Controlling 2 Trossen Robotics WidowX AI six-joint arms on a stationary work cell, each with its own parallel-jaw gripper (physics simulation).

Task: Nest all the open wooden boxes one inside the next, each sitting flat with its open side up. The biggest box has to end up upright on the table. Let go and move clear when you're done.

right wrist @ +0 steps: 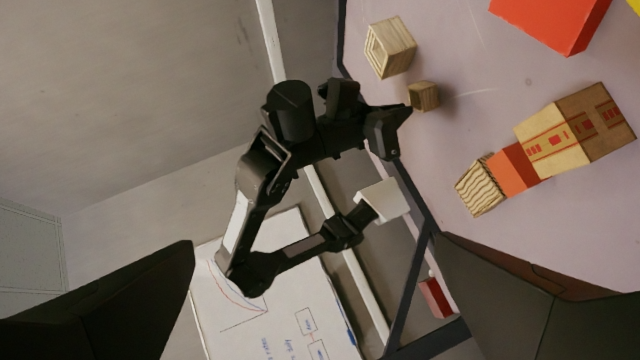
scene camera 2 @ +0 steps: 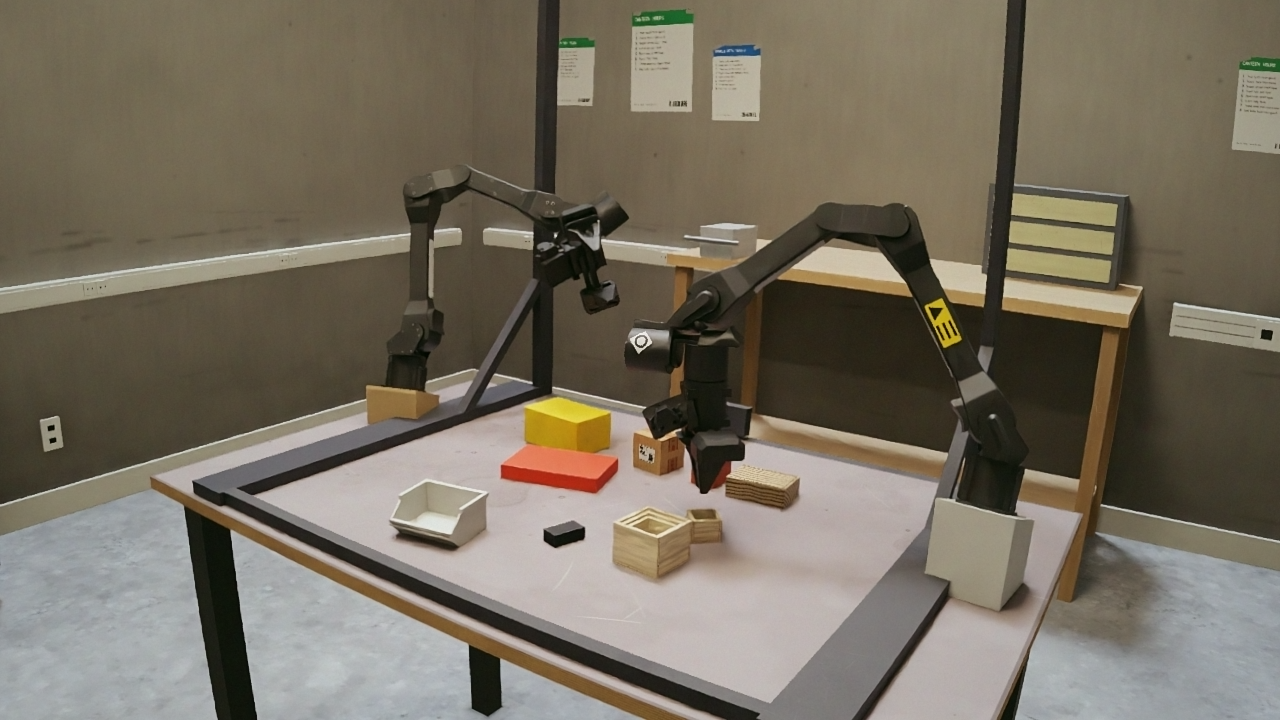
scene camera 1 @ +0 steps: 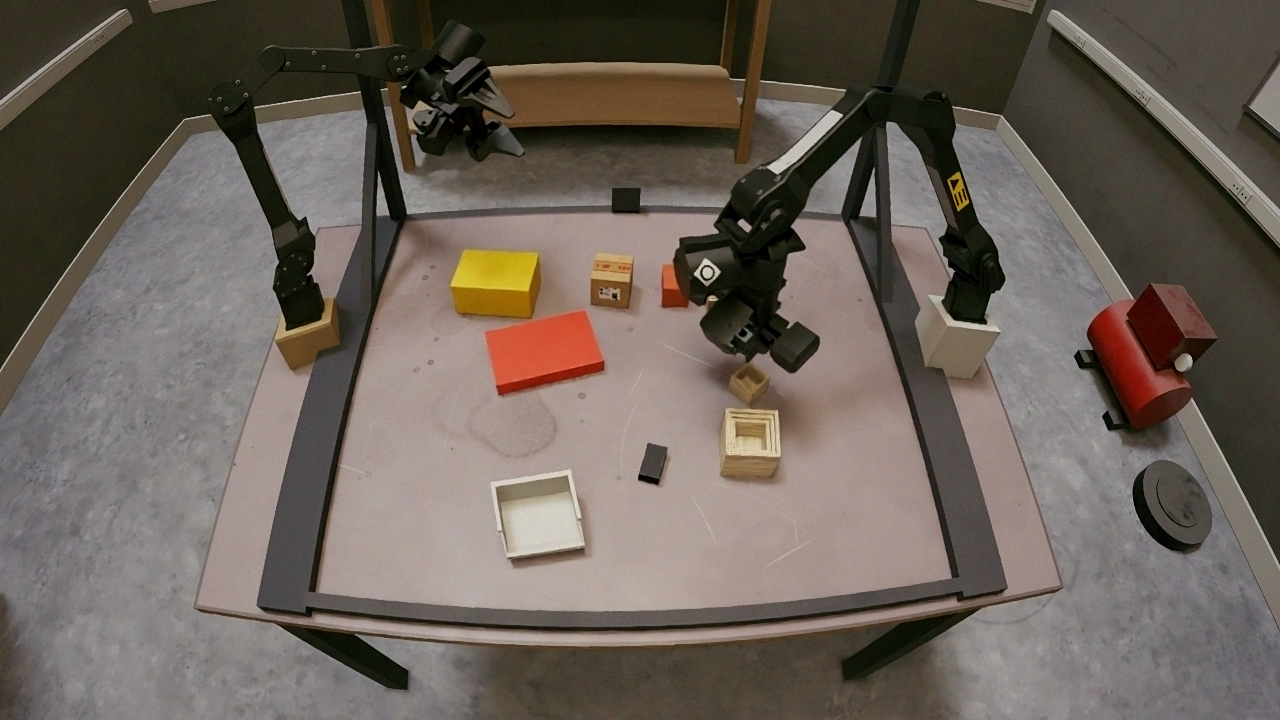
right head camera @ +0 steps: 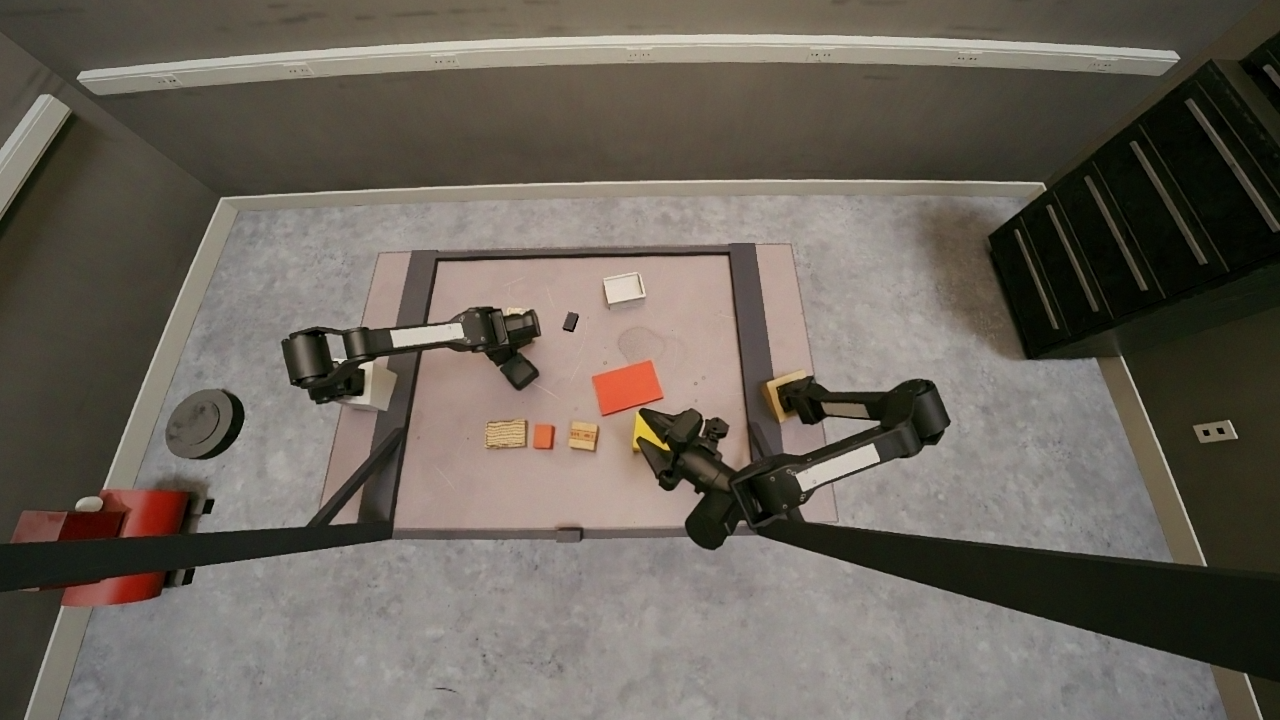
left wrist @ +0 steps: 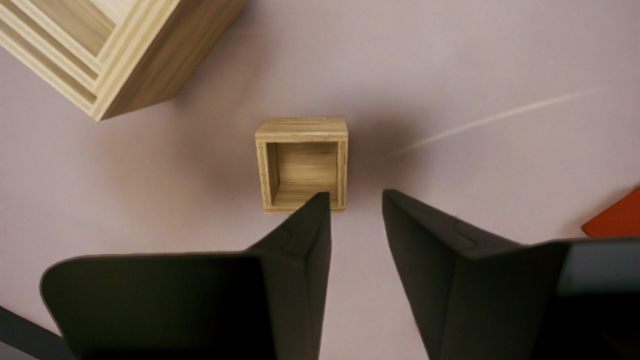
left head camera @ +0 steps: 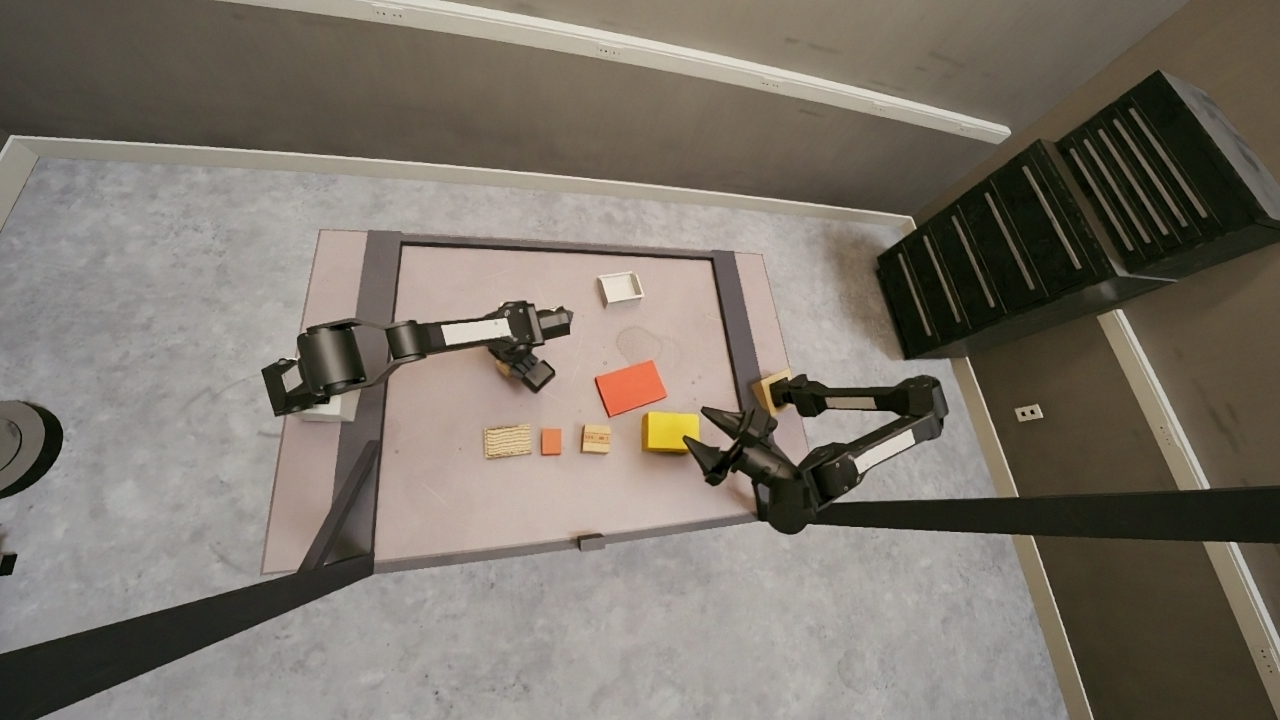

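Seen in the pictures: left gripper, fingertip midpoint: (right wrist: 408, 107) (scene camera 2: 701, 490) (scene camera 1: 742, 355) (right head camera: 513, 365) (left wrist: 355, 202) (left head camera: 514, 365); right gripper, fingertip midpoint: (right wrist: 316, 248) (scene camera 2: 603, 276) (scene camera 1: 518, 136) (right head camera: 638, 424) (left head camera: 691, 423); left arm's base, link origin: (right wrist: 368, 209) (scene camera 2: 986, 509) (scene camera 1: 963, 312) (right head camera: 351, 381); right arm's base, link origin: (scene camera 1: 304, 316) (right head camera: 792, 395) (left head camera: 780, 392).
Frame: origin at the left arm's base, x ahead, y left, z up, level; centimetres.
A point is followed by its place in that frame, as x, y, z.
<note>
Wooden boxes nested in one another (scene camera 1: 750, 463) {34.7, 24.4, -6.8} (scene camera 2: 646, 553) {32.8, 24.3, -7.3} (left wrist: 160, 75) {33.3, 17.4, -6.9} (right wrist: 402, 46) {38.2, 18.4, -7.8} stand upright on the table, open side up, with several rims showing. The smallest wooden box (scene camera 1: 748, 392) {34.7, 12.8, -7.4} (scene camera 2: 708, 528) {32.7, 11.6, -8.2} (left wrist: 303, 126) {35.7, 11.9, -8.2} (right wrist: 430, 97) {36.0, 9.2, -8.7} stands apart, open side up, close to the nest's corner. My left gripper (left wrist: 355, 202) {36.0, 8.9, -4.5} hangs above the table by the small box, pointing down. Its fingers are slightly apart with nothing between them; in the left wrist view one fingertip overlaps the box's edge. My right gripper (left head camera: 695, 425) {68.3, -6.8, 18.7} (scene camera 1: 517, 134) {68.3, -6.8, 18.7} is wide open and empty, high over the table's far side.
A black block (scene camera 1: 652, 463) {47.0, 24.4, -8.5} and a white open bin (scene camera 2: 467, 519) {55.5, 33.1, -7.2} lie beside the nest. A red flat box (scene camera 1: 544, 349) {63.5, 7.8, -8.0}, a yellow box (scene camera 1: 496, 284) {72.0, -0.6, -4.0}, a small carton (scene camera 1: 611, 282) {55.1, -3.3, -4.9}, an orange block (left head camera: 551, 441) {45.4, -7.2, -6.3} and a corrugated block (left head camera: 507, 441) {36.1, -7.5, -7.2} lie farther off.
</note>
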